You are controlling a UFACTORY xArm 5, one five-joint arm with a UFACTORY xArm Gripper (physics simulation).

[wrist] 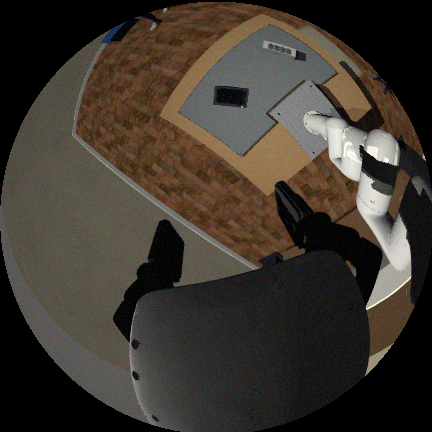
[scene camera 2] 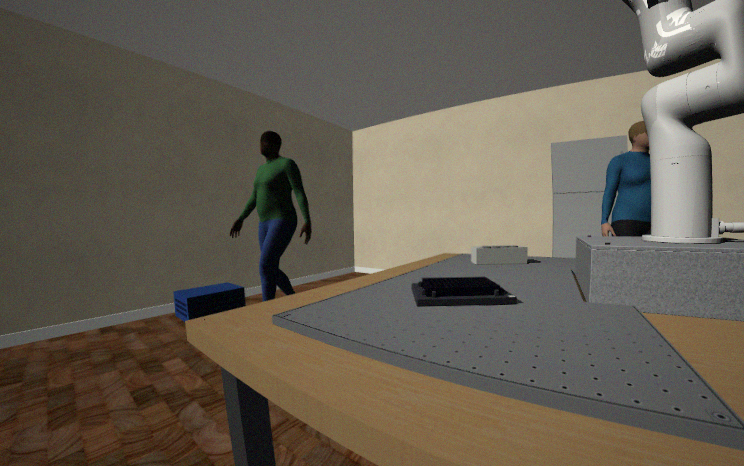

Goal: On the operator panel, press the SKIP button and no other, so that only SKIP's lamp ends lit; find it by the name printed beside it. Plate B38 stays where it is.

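Seen in the pictures: gripper, fingertip midpoint: (wrist: 224, 214); arm's base, link origin: (wrist: 314, 122) (scene camera 2: 679, 241).
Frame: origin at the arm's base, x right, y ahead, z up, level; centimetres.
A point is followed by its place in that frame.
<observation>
A light box with a row of dark round spots on top (scene camera 2: 499, 255) {z -6.5, x 22.2, y 38.2 cm} (wrist: 280, 49) {z -3.7, x 24.4, y 37.6 cm}, which looks like the operator panel, stands at the far side of the grey perforated board (scene camera 2: 466, 340) {z -9.3, x -38.5, y 33.1 cm} (wrist: 200, 100) {z -9.3, x -31.0, y 50.9 cm}. Its printed names and lamps are too small to read. A black, flat, rectangular fixture with a dark insert (scene camera 2: 463, 290) {z -7.3, x -23.7, y 37.5 cm} (wrist: 230, 96) {z -7.8, x -19.7, y 38.3 cm} lies on the board; whether it is plate B38 I cannot tell. My gripper (wrist: 224, 214) {z 66.5, x -24.4, y 19.9 cm} is open and empty, high and well away from the panel and the board. It does not show in the scene view.
The arm (scene camera 2: 680, 181) {z 11.0, x -4.5, y 1.6 cm} (wrist: 382, 150) {z 57.9, x -4.6, y 8.1 cm} stands on a grey block (scene camera 2: 669, 279) {z -5.1, x -14.7, y 6.6 cm} (wrist: 295, 107) {z 0.0, x -2.3, y 11.3 cm} beside the board. A wooden table (scene camera 2: 351, 384) {z -10.6, x -50.3, y 40.3 cm} (wrist: 260, 172) {z -10.6, x -45.9, y -3.5 cm} carries them. A person in green (scene camera 2: 274, 189) and one in blue (scene camera 2: 631, 181) stand beyond the table. A blue box (scene camera 2: 211, 300) is on the floor.
</observation>
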